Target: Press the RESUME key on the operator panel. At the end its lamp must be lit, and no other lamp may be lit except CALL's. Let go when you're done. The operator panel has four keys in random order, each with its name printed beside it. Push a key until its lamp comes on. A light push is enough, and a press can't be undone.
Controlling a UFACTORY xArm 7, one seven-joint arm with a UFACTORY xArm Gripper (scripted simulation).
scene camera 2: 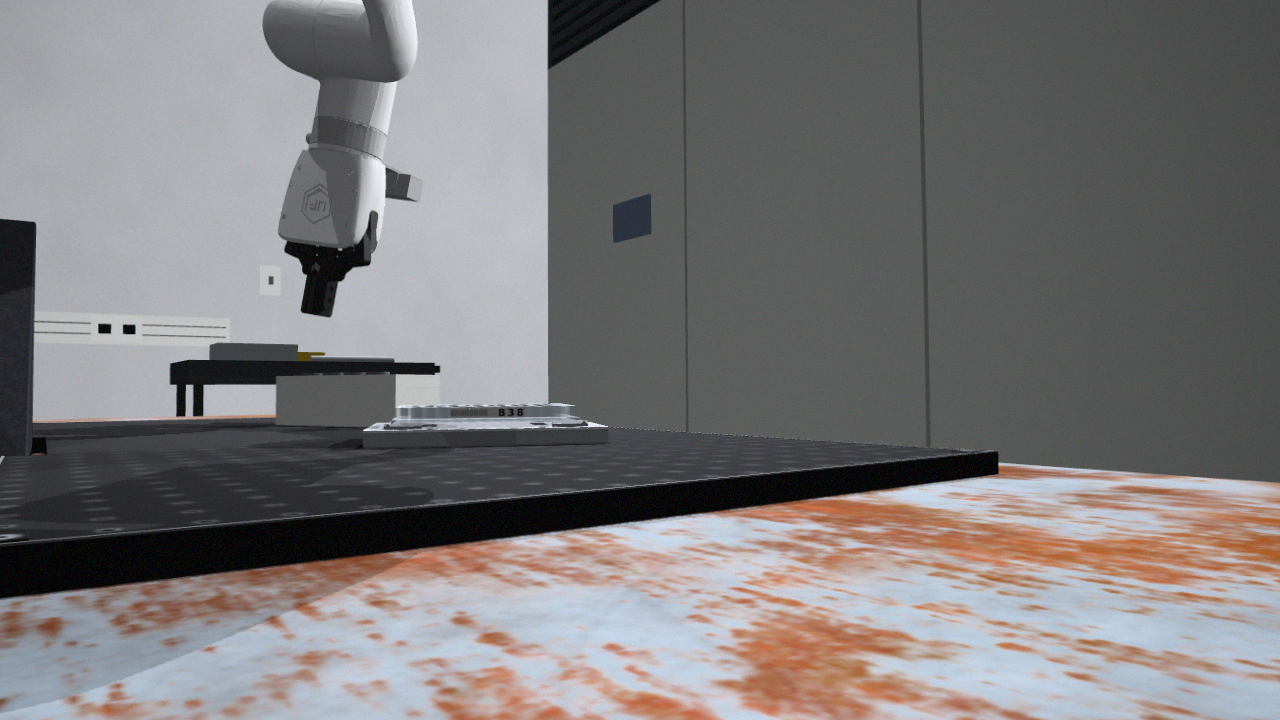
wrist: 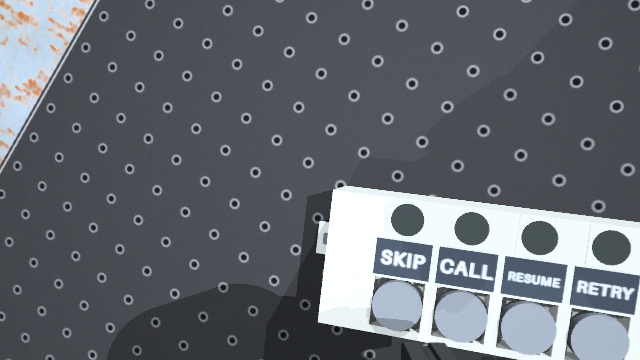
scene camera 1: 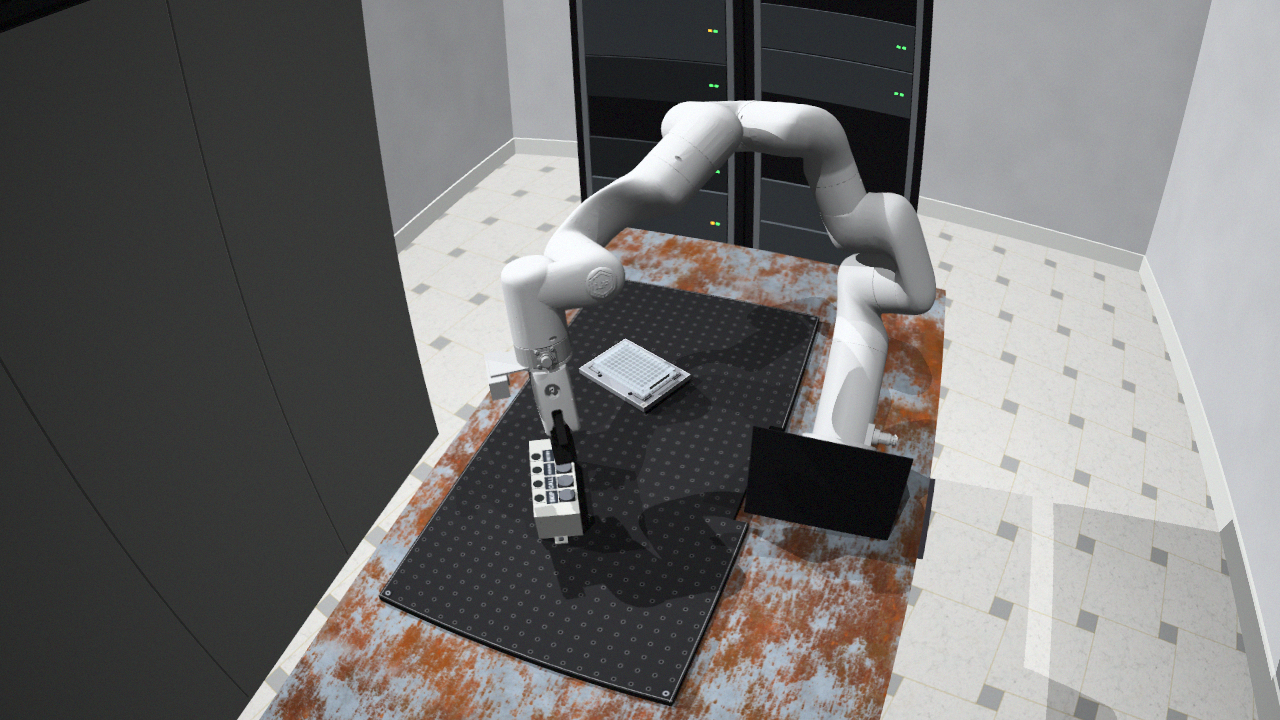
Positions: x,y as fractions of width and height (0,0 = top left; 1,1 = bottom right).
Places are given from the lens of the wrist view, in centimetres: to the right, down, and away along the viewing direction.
operator panel (wrist: 0.78,0.70): 8, 3, 20
